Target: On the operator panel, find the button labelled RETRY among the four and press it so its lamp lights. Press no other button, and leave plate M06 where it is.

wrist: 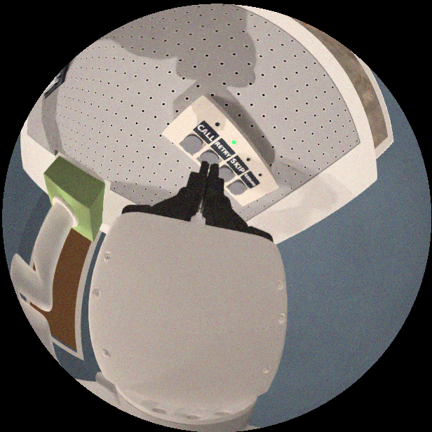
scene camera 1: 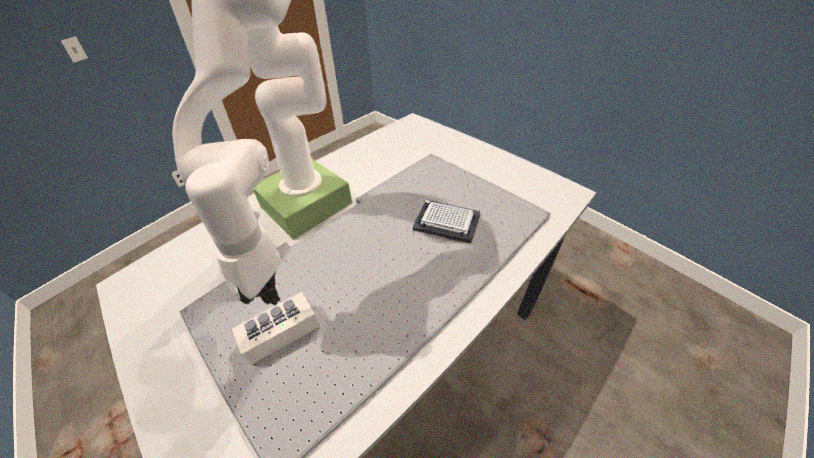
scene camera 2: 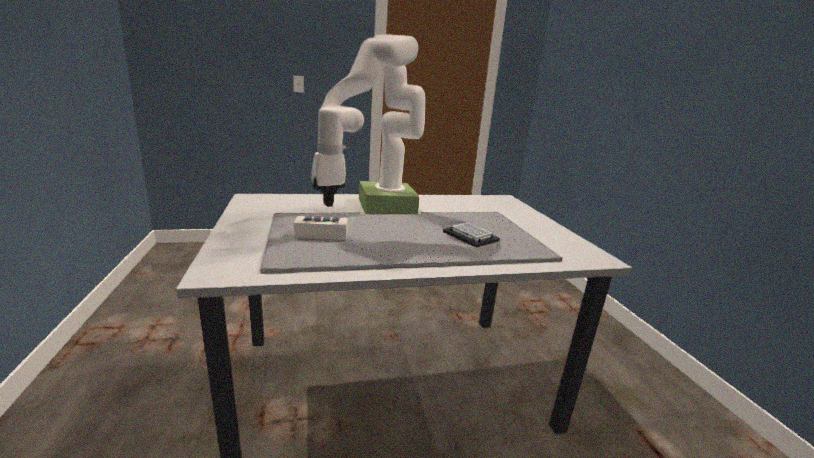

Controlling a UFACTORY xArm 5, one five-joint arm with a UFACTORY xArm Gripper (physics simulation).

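Places are measured from the arm's base along level axes (x ahead, y left, z up), in millimetres.
Where they show: gripper, fingertip midpoint: point(scene camera 1: 272, 300) point(scene camera 2: 328, 205); arm's base, origin of the base link: point(scene camera 1: 300, 183) point(scene camera 2: 389, 188).
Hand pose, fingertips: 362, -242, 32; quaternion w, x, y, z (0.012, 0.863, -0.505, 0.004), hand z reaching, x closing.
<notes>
Things, the pixels of their top centre, and the offset from my fingertips, as dx, dy, dz. Level surfaces: height alone.
- cream operator panel, middle of its top: point(scene camera 1: 272, 320) point(scene camera 2: 321, 219) +9, -22, -45
- RETRY button, middle of its top: point(scene camera 1: 275, 311) -8, -5, -45
- white plate, middle of its top: point(scene camera 1: 447, 215) point(scene camera 2: 471, 229) +2, +496, -75
- grey perforated board, its level: dz -101
- white table, its level: dz -114
The cream operator panel point(scene camera 1: 280, 344) point(scene camera 2: 320, 230) point(wrist: 186, 120) has four grey buttons. In the wrist view the labels CALL, RETRY and SKIP are readable; the fourth is too small. The RETRY button point(wrist: 209, 157) point(scene camera 1: 276, 312) is second from the CALL end, and its lamp point(wrist: 234, 142) point(scene camera 1: 282, 325) glows green. The other three lamps are dark. My gripper point(scene camera 1: 272, 300) point(scene camera 2: 328, 203) point(wrist: 206, 174) is shut and empty, raised above the panel and apart from it. A white plate point(scene camera 1: 446, 215) point(scene camera 2: 472, 230) sits on a dark holder; its marking is unreadable.
The grey perforated board point(scene camera 1: 364, 273) point(scene camera 2: 398, 253) lies on the white table point(scene camera 1: 130, 319) point(scene camera 2: 216, 273) under the panel and plate holder. The green base block point(scene camera 1: 313, 210) point(scene camera 2: 389, 202) point(wrist: 80, 190) carries the arm at the rear edge.
</notes>
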